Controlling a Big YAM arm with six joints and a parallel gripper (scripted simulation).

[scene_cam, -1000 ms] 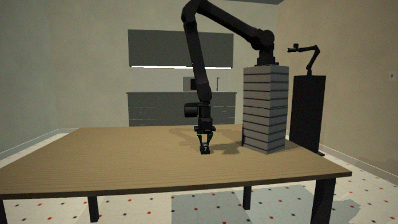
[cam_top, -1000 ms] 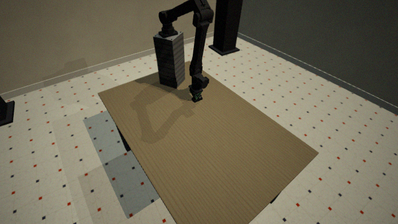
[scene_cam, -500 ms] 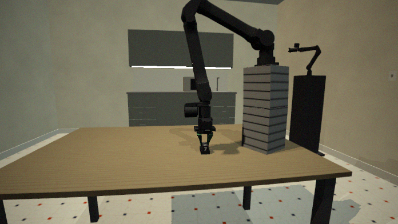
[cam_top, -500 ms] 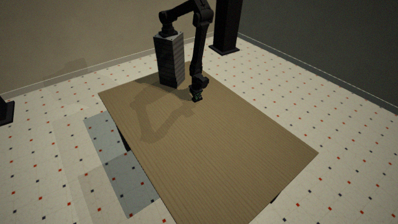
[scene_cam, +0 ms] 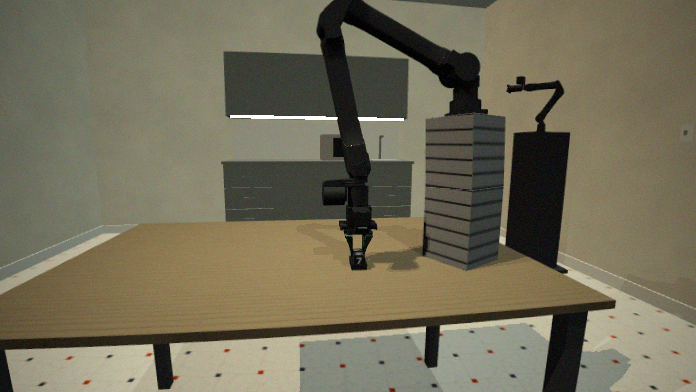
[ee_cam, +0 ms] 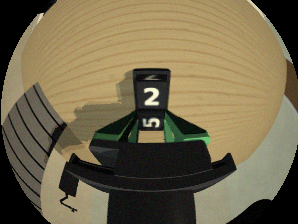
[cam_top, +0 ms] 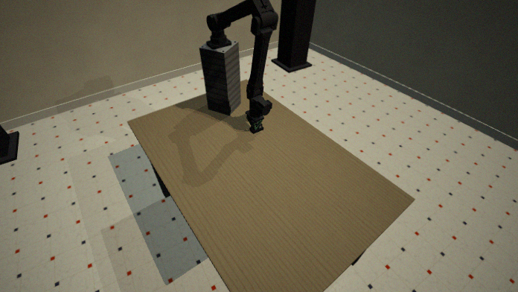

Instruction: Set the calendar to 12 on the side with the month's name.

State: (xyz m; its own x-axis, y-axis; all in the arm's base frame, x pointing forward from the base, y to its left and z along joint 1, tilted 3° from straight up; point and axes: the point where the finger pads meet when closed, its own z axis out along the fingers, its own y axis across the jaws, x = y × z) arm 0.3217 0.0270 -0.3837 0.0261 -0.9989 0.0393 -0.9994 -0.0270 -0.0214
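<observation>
The black calendar tray lies 2 cm to the left of my hand and 2 cm below it.
</observation>
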